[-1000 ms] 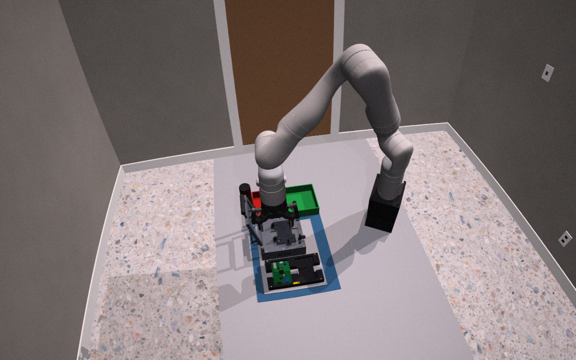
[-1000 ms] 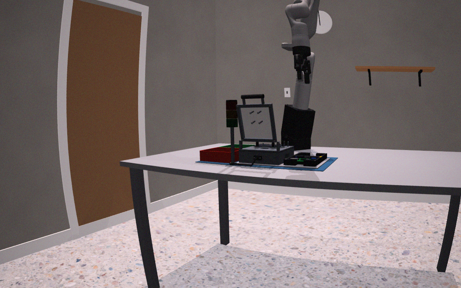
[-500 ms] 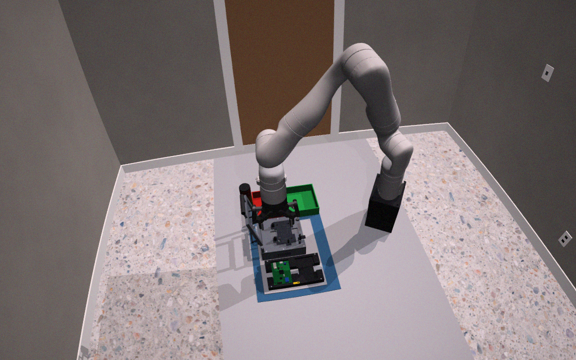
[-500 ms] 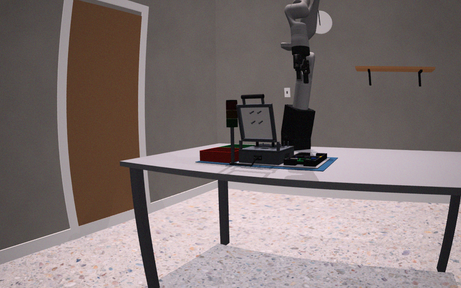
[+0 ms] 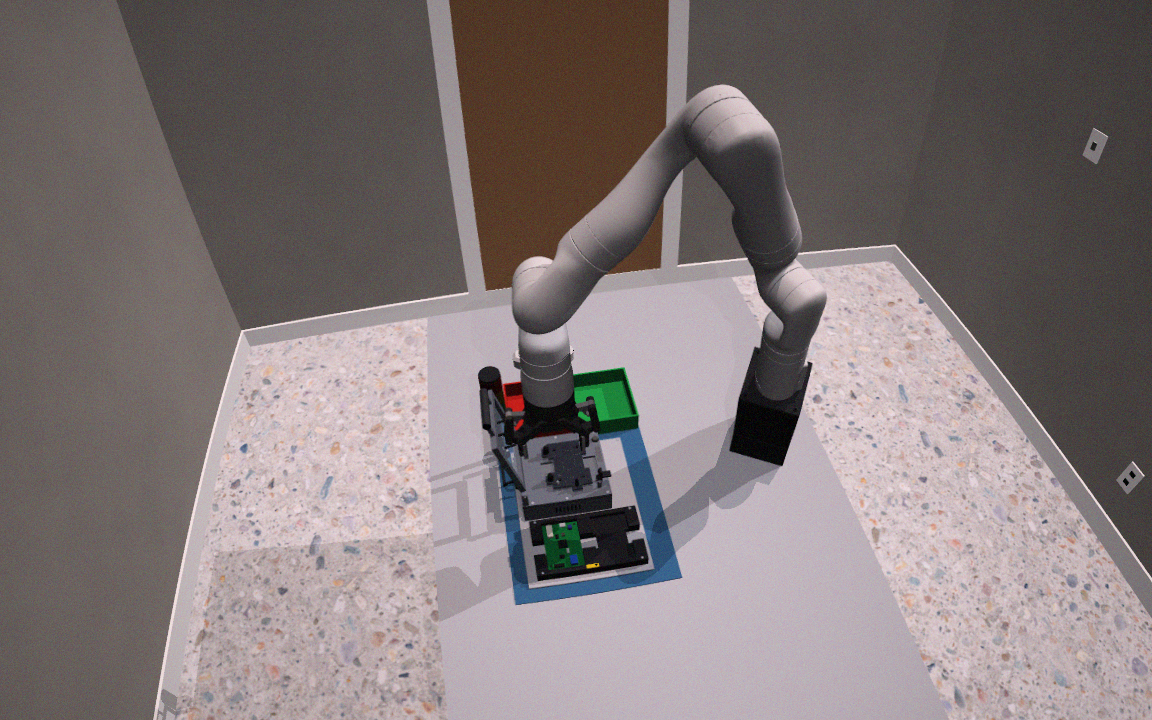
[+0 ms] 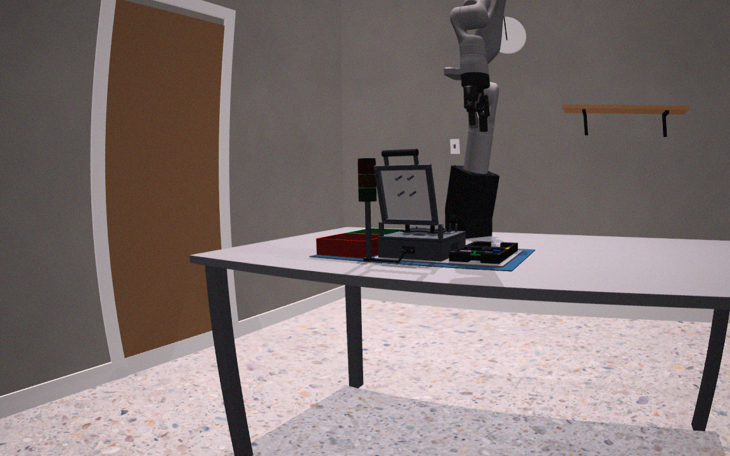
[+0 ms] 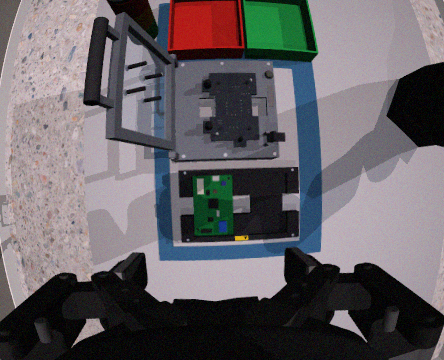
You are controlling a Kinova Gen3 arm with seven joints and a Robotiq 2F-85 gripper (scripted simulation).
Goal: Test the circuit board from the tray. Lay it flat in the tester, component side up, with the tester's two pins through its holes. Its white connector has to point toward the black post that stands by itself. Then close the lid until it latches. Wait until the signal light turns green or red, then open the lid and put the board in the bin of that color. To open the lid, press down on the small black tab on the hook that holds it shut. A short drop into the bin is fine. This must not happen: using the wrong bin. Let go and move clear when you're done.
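Right now my hand is 31 cm above the green circuit board. From my hand the other things lie so: red bin (37 cm to the right, 32 cm below, 4 cm ahead); then latch hook (25 cm below, 12 cm to the right, 9 cm behind); then lid (16 cm to the right, 15 cm below, 10 cm ahead).
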